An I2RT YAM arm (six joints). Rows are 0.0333 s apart.
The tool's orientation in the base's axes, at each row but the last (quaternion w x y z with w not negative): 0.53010 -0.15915 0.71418 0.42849; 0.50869 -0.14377 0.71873 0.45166; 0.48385 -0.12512 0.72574 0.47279; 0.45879 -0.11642 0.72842 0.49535
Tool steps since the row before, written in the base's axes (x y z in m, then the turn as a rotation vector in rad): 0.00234 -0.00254 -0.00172 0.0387 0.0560 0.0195; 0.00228 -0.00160 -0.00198 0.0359 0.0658 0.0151; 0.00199 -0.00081 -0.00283 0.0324 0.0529 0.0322; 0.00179 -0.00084 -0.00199 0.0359 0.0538 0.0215
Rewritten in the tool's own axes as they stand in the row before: 0.00005 -0.00384 -0.00041 -0.0197 0.0149 0.0664; 0.00029 -0.00340 0.00025 -0.0122 0.0199 0.0728; 0.00110 -0.00329 0.00075 -0.0280 0.0251 0.0589; 0.00033 -0.00275 0.00047 -0.0213 0.0168 0.0625
